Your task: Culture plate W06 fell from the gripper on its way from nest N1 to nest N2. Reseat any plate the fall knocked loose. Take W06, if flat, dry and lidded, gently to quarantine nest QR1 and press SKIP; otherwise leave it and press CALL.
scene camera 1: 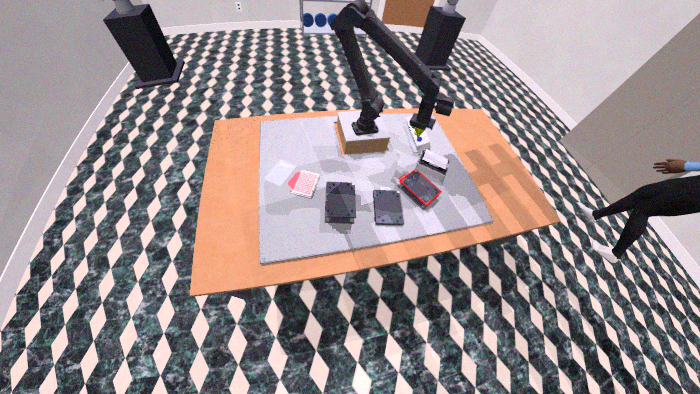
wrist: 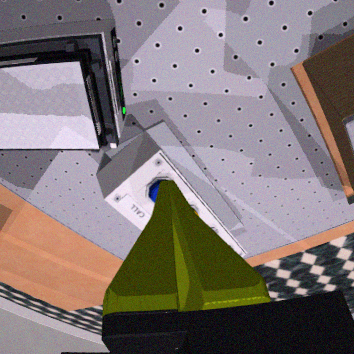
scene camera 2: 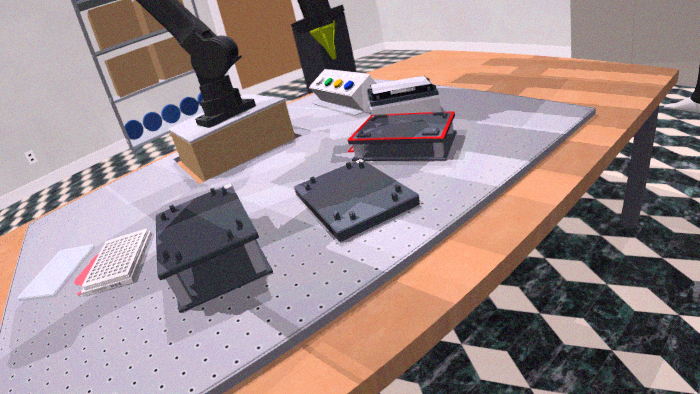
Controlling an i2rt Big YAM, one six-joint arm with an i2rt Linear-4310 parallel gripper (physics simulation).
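Places are measured from the arm's base along level axes (x back, y right, z up), in centimetres.
Where they show: gripper, fingertip midpoint: (scene camera 1: 418, 137) (wrist: 166, 188) (scene camera 2: 334, 58); arm's base at its link origin: (scene camera 1: 364, 128) (scene camera 2: 226, 115).
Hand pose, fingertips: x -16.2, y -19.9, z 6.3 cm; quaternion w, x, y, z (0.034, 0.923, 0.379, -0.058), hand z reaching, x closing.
Each offset is from my fingertips to the centre of the thing. "*": to the spot under its first point. Level surfaces: height alone.
My gripper (scene camera 1: 419, 136) (scene camera 2: 334, 58) (wrist: 166, 188) is shut and empty. Its yellow tips overlap the blue CALL button @(dy -7.7, dx +6.6, dz -8.6 cm) (wrist: 154, 192) (scene camera 2: 349, 85) in the wrist view; contact cannot be told. The button box @(dy -11.2, dx +13.6, dz -10.8 cm) (scene camera 1: 424, 145) (scene camera 2: 364, 93) (wrist: 125, 162) stands at the back right. A white well plate @(dy +53.3, dx -5.1, dz -14.3 cm) (scene camera 1: 306, 183) (scene camera 2: 119, 257) lies flat, unlidded, wells up, at a pink patch @(* dy +58.0, dx -2.0, dz -14.8 cm) (scene camera 1: 294, 180) (scene camera 2: 86, 271). A clear lid @(dy +63.5, dx +3.6, dz -14.6 cm) (scene camera 1: 280, 172) (scene camera 2: 56, 272) lies beside it. A raised dark nest @(dy +41.6, dx -18.8, dz -11.6 cm) (scene camera 1: 340, 201) (scene camera 2: 205, 225), a low dark nest @(dy +21.6, dx -24.5, dz -13.7 cm) (scene camera 1: 388, 207) (scene camera 2: 357, 197) and a red-rimmed nest @(dy +3.8, dx -19.6, dz -12.7 cm) (scene camera 1: 421, 187) (scene camera 2: 405, 126) hold no plate.
A black-topped device @(* dy -6.2, dx -11.7, dz -11.0 cm) (scene camera 2: 405, 103) (wrist: 109, 60) beside the button box bears a white-topped plate @(dy -9.5, dx -8.0, dz -8.8 cm) (scene camera 1: 435, 160) (wrist: 45, 95); its exact seating is unclear. The arm's base block (scene camera 1: 365, 145) (scene camera 2: 250, 142) stands at the back. A perforated grey board @(dz -15.0 cm) (scene camera 1: 290, 235) (scene camera 2: 235, 345) carries these things.
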